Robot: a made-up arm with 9 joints. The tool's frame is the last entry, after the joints.
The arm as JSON. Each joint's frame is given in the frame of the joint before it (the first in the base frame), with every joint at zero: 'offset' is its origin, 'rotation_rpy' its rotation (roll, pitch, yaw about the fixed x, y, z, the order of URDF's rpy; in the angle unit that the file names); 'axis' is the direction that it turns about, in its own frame. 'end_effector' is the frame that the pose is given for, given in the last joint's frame.
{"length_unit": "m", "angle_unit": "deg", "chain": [
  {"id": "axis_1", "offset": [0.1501, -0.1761, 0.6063], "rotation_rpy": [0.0, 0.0, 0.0], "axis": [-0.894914, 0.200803, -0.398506]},
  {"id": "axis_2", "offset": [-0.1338, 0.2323, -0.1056], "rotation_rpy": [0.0, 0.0, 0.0], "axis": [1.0, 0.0, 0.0]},
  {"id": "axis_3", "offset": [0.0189, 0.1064, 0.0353], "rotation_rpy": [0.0, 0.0, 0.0], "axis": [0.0, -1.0, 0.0]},
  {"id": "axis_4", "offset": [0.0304, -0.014, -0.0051], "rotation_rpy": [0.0, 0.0, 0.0], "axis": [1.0, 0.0, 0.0]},
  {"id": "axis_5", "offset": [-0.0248, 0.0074, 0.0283], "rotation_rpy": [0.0, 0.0, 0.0], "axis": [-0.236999, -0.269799, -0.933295]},
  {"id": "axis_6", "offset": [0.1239, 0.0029, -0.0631], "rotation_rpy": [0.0, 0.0, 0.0], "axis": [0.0, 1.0, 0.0]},
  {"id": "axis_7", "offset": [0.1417, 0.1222, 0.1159], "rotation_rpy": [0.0, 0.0, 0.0], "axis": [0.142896, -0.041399, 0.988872]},
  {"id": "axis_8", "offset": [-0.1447, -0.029, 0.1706], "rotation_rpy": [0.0, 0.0, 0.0], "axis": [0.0, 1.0, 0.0]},
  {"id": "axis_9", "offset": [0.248, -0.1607, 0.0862], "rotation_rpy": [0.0, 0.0, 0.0], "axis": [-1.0, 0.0, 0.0]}
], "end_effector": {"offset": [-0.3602, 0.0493, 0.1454], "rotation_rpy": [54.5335, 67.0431, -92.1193]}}
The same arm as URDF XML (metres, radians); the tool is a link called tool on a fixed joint. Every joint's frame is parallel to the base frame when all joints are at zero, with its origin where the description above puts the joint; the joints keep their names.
<robot name="arm">
  <joint name="tool_fixed" type="fixed">
    <parent link="link9"/>
    <child link="tool"/>
    <origin xyz="-0.3602 0.0493 0.1454" rpy="0.9518 1.1701 -1.6078"/>
  </joint>
  <joint name="axis_9" type="continuous">
    <parent link="link8"/>
    <child link="link9"/>
    <origin xyz="0.2480 -0.1607 0.0862" rpy="0.0000 0.0000 0.0000"/>
    <axis xyz="-1 0 0"/>
  </joint>
  <joint name="axis_8" type="continuous">
    <parent link="link7"/>
    <child link="link8"/>
    <origin xyz="-0.1447 -0.0290 0.1706" rpy="0.0000 0.0000 0.0000"/>
    <axis xyz="0 1 0"/>
  </joint>
  <joint name="axis_7" type="continuous">
    <parent link="link6"/>
    <child link="link7"/>
    <origin xyz="0.1417 0.1222 0.1159" rpy="0.0000 0.0000 0.0000"/>
    <axis xyz="0.142896 -0.041399 0.988872"/>
  </joint>
  <joint name="axis_6" type="continuous">
    <parent link="link5"/>
    <child link="link6"/>
    <origin xyz="0.1239 0.0029 -0.0631" rpy="0.0000 0.0000 0.0000"/>
    <axis xyz="0 1 0"/>
  </joint>
  <joint name="axis_5" type="continuous">
    <parent link="link4"/>
    <child link="link5"/>
    <origin xyz="-0.0248 0.0074 0.0283" rpy="0.0000 0.0000 0.0000"/>
    <axis xyz="-0.236999 -0.269799 -0.933295"/>
  </joint>
  <joint name="axis_4" type="continuous">
    <parent link="link3"/>
    <child link="link4"/>
    <origin xyz="0.0304 -0.0140 -0.0051" rpy="0.0000 0.0000 0.0000"/>
    <axis xyz="1 0 0"/>
  </joint>
  <joint name="axis_3" type="continuous">
    <parent link="link2"/>
    <child link="link3"/>
    <origin xyz="0.0189 0.1064 0.0353" rpy="0.0000 0.0000 0.0000"/>
    <axis xyz="0 -1 0"/>
  </joint>
  <joint name="axis_2" type="continuous">
    <parent link="link1"/>
    <child link="link2"/>
    <origin xyz="-0.1338 0.2323 -0.1056" rpy="0.0000 0.0000 0.0000"/>
    <axis xyz="1 0 0"/>
  </joint>
  <joint name="axis_1" type="continuous">
    <parent link="base"/>
    <child link="link1"/>
    <origin xyz="0.1501 -0.1761 0.6063" rpy="0.0000 0.0000 0.0000"/>
    <axis xyz="-0.894914 0.200803 -0.398506"/>
  </joint>
  <link name="base"/>
  <link name="link1"/>
  <link name="link2"/>
  <link name="link3"/>
  <link name="link4"/>
  <link name="link5"/>
  <link name="link6"/>
  <link name="link7"/>
  <link name="link8"/>
  <link name="link9"/>
  <link name="tool"/>
</robot>

